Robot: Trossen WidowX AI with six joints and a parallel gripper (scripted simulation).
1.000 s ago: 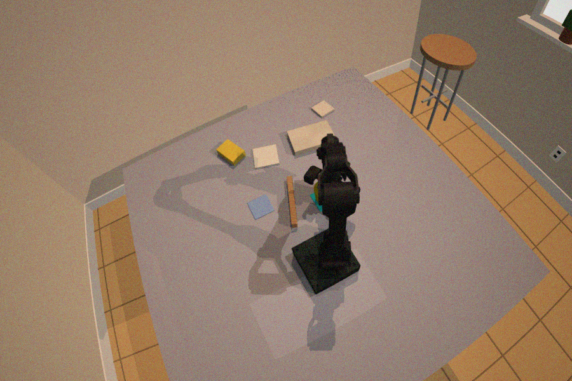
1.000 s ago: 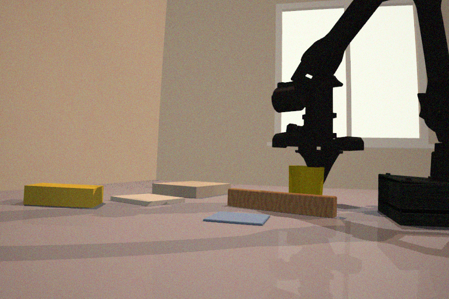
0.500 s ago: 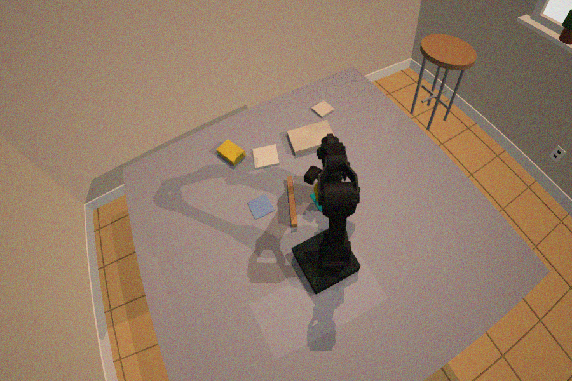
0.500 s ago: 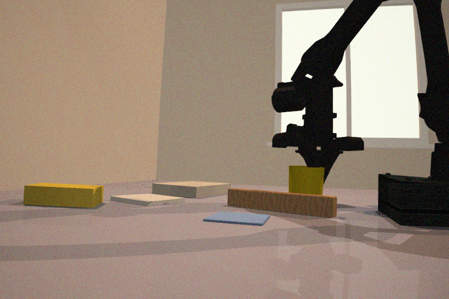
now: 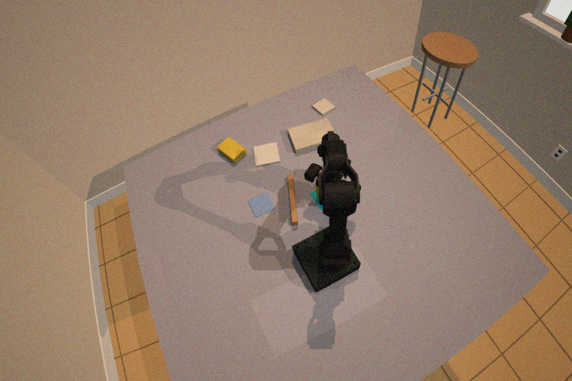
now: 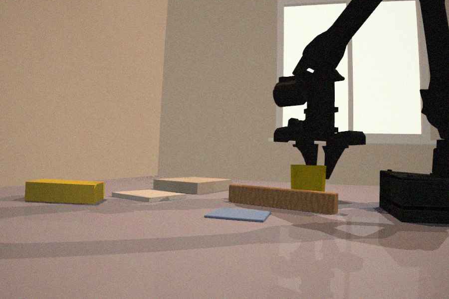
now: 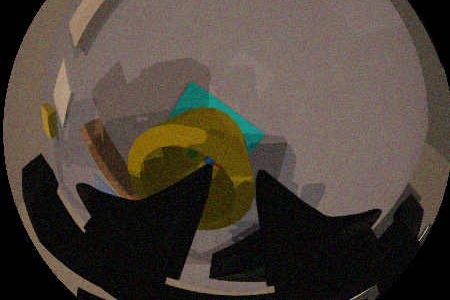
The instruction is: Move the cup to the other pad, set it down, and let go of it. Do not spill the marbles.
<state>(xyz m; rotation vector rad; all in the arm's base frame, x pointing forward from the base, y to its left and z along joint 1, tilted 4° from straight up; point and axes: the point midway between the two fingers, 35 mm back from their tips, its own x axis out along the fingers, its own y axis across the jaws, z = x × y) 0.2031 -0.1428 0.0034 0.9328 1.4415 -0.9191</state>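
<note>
My gripper tip is now 2 cm short of the yellow cup, 1 cm to the right of it and 1 cm above it. From my gripper tip the other things lie so: light blue pad: 22 cm to the left, 14 cm ahead, 5 cm below; teal pad: 5 cm below, 3 cm ahead, 1 cm to the left; wooden bar: 11 cm to the left, 8 cm ahead, 4 cm below.
</note>
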